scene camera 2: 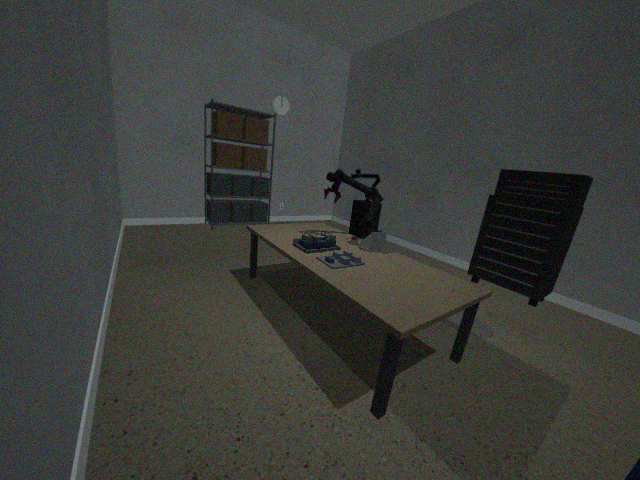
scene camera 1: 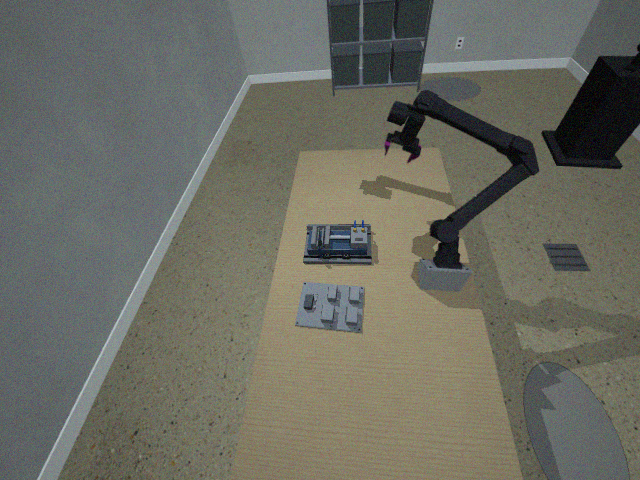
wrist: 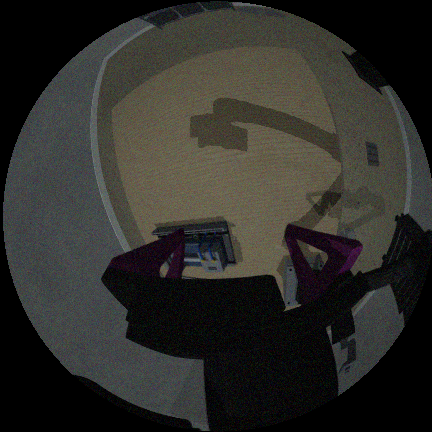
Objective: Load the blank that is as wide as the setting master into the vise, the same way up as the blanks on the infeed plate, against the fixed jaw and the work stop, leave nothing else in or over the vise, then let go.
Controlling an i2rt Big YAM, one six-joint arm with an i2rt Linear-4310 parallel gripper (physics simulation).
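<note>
The blue-grey vise [scene camera 1: 341, 246] [scene camera 2: 316, 241] [wrist: 214, 260] stands on the table, with grey jaw parts at its left and a light block with blue pins at its right. I cannot tell whether a part lies between its jaws. The grey infeed plate [scene camera 1: 310, 319] [scene camera 2: 336, 265] lies nearer the camera in the first scene view. It bears several light grey blanks, one of them a blank [scene camera 1: 351, 315] at its near right, and a darker block [scene camera 1: 309, 301] at its left. Their widths are too small to compare. My gripper [scene camera 1: 398, 157] [scene camera 2: 331, 199] [wrist: 237, 232] is open and empty, high above the table's far end, beyond the vise.
The arm's grey base [scene camera 1: 444, 276] stands at the right side of the wooden table [scene camera 1: 382, 392] [scene camera 2: 413, 289], right of the vise and plate. A shelf unit [scene camera 2: 205, 155] stands by the far wall. A black cabinet [scene camera 1: 594, 113] stands on the floor beyond the table.
</note>
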